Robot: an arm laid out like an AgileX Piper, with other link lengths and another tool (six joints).
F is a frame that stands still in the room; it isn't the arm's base.
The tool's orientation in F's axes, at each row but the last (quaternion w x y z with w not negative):
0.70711 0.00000 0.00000 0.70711
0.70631 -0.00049 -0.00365 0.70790
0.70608 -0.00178 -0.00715 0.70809
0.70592 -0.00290 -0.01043 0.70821
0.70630 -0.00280 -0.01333 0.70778
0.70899 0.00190 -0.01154 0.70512
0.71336 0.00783 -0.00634 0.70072
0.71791 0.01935 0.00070 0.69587
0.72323 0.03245 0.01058 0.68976
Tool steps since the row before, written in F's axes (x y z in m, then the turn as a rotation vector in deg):
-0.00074 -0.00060 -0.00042 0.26 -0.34 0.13
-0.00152 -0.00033 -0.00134 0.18 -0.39 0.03
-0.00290 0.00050 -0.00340 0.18 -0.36 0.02
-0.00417 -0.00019 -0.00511 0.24 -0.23 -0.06
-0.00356 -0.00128 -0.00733 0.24 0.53 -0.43
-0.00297 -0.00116 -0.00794 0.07 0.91 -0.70
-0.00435 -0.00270 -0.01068 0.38 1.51 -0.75
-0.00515 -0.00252 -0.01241 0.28 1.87 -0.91
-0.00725 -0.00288 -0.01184 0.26 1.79 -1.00
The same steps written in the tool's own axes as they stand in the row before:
-0.00060 0.00074 -0.00042 -0.34 -0.26 0.13
-0.00033 0.00153 -0.00133 -0.39 -0.18 0.03
0.00048 0.00294 -0.00337 -0.36 -0.18 0.02
-0.00023 0.00427 -0.00503 -0.23 -0.24 -0.06
-0.00138 0.00373 -0.00723 0.52 -0.23 -0.44
-0.00133 0.00307 -0.00788 0.90 -0.06 -0.72
-0.00299 0.00428 -0.01063 1.50 -0.35 -0.78
-0.00300 0.00471 -0.01248 1.85 -0.25 -0.95
-0.00357 0.00637 -0.01215 1.77 -0.24 -1.04

